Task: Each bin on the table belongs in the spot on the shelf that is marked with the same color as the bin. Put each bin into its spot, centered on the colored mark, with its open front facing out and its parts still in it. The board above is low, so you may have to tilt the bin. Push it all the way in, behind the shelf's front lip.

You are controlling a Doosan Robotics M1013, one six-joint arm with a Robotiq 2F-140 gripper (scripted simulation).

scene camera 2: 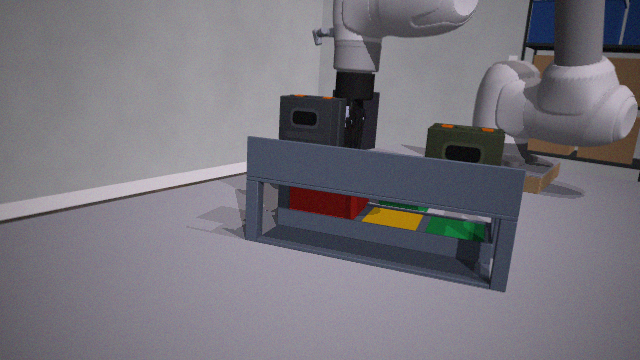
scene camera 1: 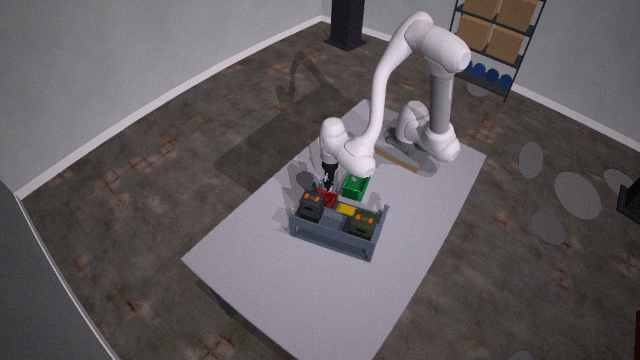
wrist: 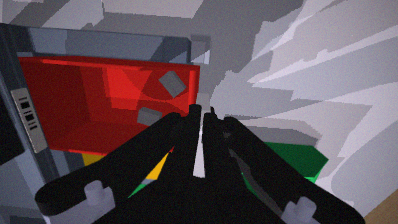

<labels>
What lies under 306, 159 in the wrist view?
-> A green bin.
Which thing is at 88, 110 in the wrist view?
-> A red bin.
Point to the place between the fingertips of my gripper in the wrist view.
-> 202, 102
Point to a red bin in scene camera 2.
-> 325, 203
</labels>
